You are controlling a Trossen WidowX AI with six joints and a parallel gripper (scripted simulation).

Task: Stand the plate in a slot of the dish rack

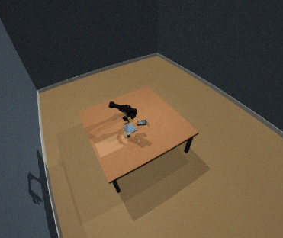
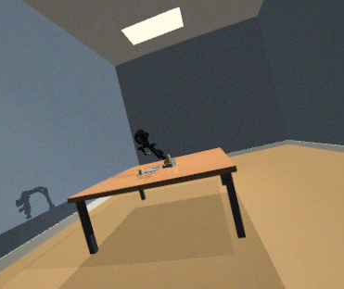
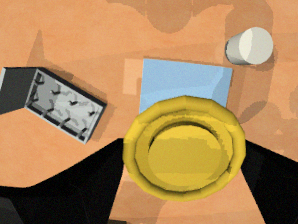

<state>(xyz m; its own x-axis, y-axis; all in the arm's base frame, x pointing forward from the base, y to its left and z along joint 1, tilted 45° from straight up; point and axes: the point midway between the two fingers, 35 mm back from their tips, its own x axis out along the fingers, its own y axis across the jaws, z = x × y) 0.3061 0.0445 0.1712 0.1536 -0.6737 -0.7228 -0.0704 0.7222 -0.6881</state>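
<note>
My gripper tip is 170 mm to the right of the dish rack, 140 mm above it and 20 mm past it. Round my gripper tip: blue spoon (160 mm below, 140 mm behind, 10 mm to the right); yellow plate (10 mm above).
</note>
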